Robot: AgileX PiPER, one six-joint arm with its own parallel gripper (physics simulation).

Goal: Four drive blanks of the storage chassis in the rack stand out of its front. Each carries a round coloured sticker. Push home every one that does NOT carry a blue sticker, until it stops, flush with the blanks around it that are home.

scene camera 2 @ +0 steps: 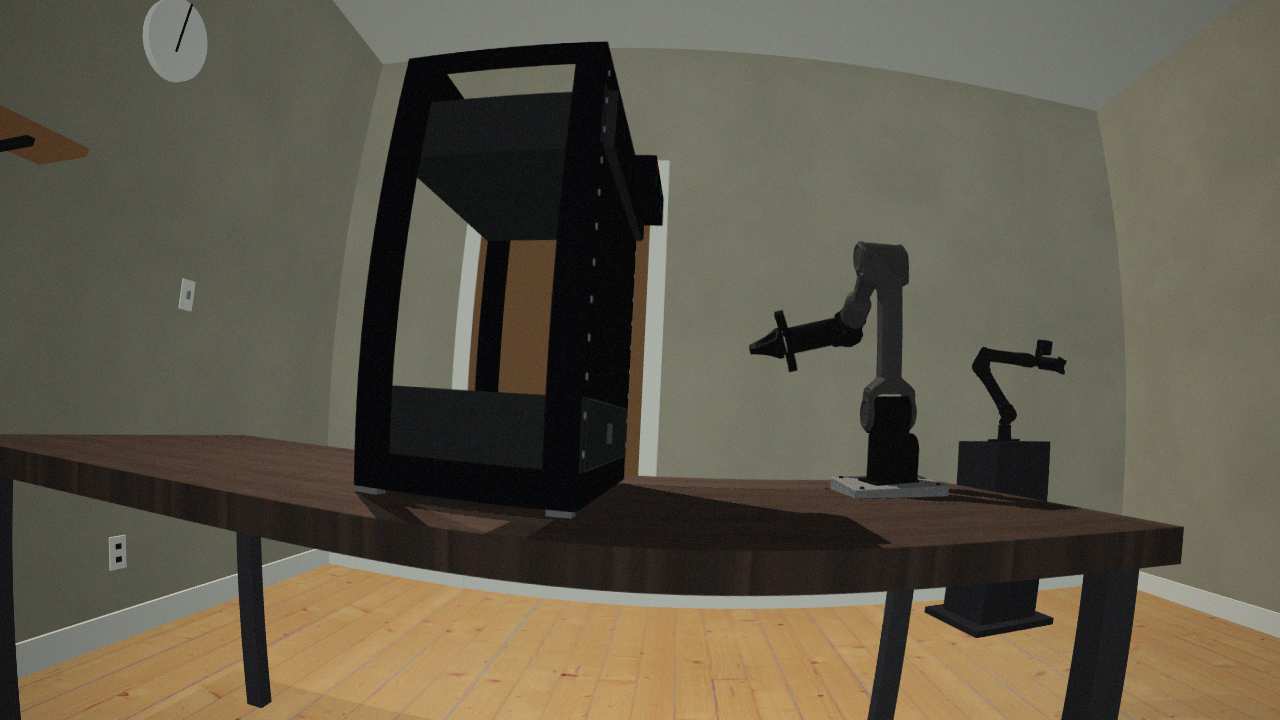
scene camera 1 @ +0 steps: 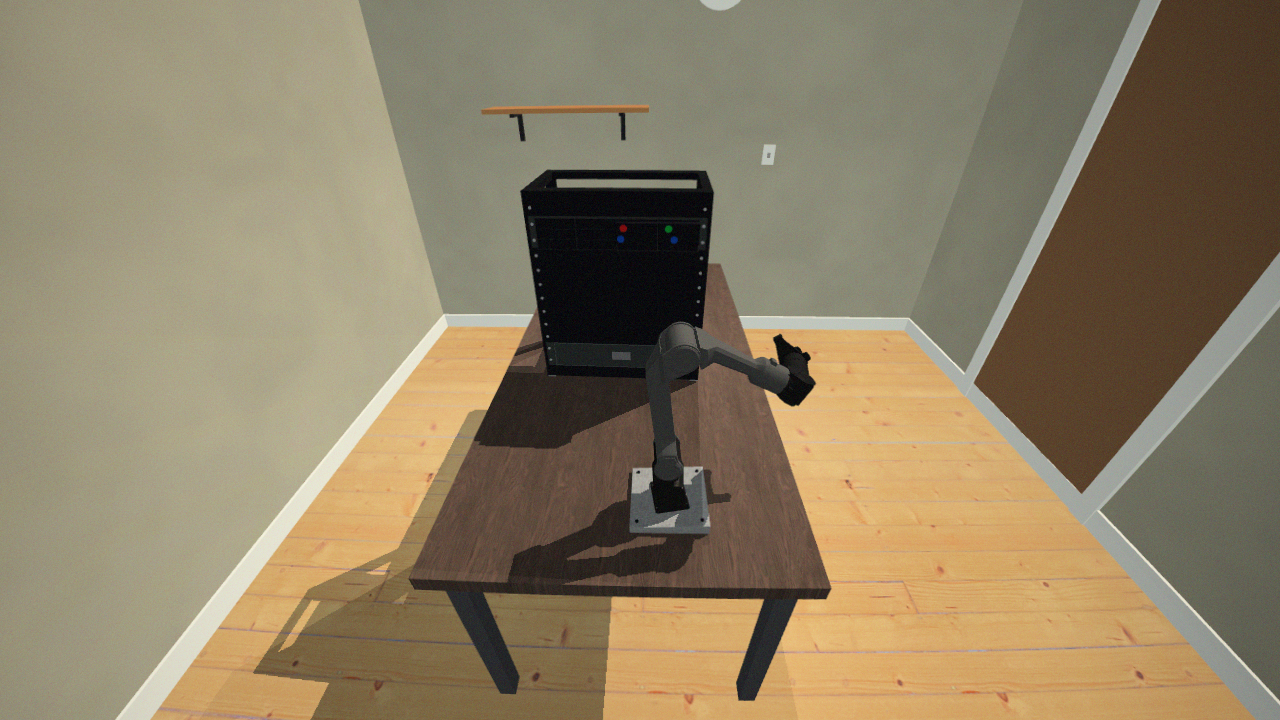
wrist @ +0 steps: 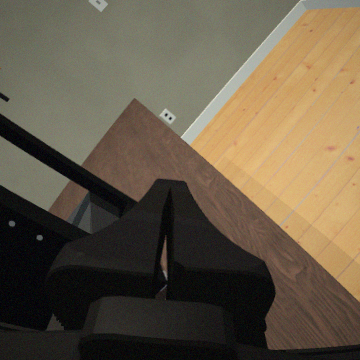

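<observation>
The black rack [scene camera 1: 539, 286] [scene camera 2: 561, 313] stands on the table, with the storage chassis [scene camera 1: 556, 234] near its top. A blank with a red sticker [scene camera 1: 622, 228] is above one with a blue sticker [scene camera 1: 620, 239]. To their right, a blank with a green sticker [scene camera 1: 668, 229] is above another with a blue sticker [scene camera 1: 674, 240]. In scene camera 2, protruding blanks [scene camera 2: 648, 189] overlap as a dark block; their separate depths cannot be told. My gripper [scene camera 1: 777, 338] [scene camera 2: 751, 348] [wrist: 168, 198] is shut and empty, right of the rack and lower than the chassis, touching nothing.
The wooden table [scene camera 1: 572, 483] [scene camera 2: 1029, 546] [wrist: 240, 240] carries my arm's base plate [scene camera 1: 640, 523] [scene camera 2: 886, 488]. A grey unit [scene camera 1: 581, 355] [scene camera 2: 604, 434] sits low in the rack. A second arm stands on a dark pedestal [scene camera 2: 1002, 470] behind. A wall shelf [scene camera 1: 565, 110] is beyond the rack.
</observation>
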